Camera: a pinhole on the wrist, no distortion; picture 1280 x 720 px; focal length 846.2 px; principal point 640.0 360.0 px. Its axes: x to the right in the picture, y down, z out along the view. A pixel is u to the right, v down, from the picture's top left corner.
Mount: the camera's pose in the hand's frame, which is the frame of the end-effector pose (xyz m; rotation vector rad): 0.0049 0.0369 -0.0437 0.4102 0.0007 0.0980
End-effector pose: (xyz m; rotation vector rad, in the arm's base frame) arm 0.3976 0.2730 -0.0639 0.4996 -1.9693 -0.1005
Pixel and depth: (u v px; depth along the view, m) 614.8 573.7 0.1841
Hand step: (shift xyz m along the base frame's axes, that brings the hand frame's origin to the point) -0.1281 -0.0161 -0.0631
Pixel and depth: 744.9 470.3 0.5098
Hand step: -0.3950 -0.1863 -0.1679
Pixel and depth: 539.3 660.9 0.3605
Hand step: -0.2844 -0.0285 -0.1838
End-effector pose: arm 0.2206 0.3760 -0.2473 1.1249 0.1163 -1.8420
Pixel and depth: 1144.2 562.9 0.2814
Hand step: -0.1792 -0.2381 0.0153
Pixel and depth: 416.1 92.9 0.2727
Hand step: -0.2211 0.0361 0.0804
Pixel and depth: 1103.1 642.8 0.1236
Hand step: -0.0421 -0.1086 0.0096
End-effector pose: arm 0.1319 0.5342 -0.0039 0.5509 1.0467 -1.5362
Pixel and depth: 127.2 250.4 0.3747
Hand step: -0.0621 -0.1296 0.3620
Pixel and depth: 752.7 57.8 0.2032
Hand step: -0.0902 -0.1235 0.0558
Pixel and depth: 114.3 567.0 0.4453
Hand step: 0.0837 -0.1993 0.4403
